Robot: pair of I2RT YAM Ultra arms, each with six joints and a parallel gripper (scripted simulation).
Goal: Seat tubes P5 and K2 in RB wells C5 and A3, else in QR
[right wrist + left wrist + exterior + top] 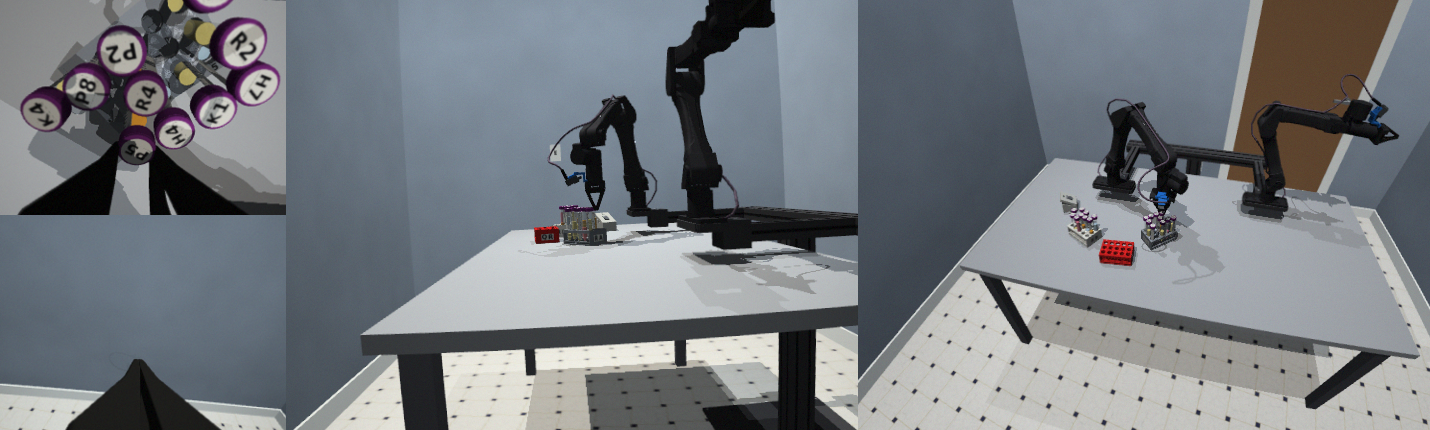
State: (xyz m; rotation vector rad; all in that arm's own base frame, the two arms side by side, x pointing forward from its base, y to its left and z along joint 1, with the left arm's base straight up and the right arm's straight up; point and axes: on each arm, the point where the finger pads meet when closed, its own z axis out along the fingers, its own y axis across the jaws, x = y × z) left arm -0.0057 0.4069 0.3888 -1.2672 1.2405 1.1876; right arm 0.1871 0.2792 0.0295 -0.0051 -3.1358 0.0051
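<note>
Now: right hand 40 mm short of the grey rack RA, 10 mm to the left of it and 100 mm above it. The rest, counted from my right hand: red rack QR: 170 mm ahead, 160 mm to the right, 100 mm below; pale box: 100 mm behind, 460 mm to the right, 80 mm below; white rack RB: 80 mm ahead, 330 mm to the right, 100 mm below.
</note>
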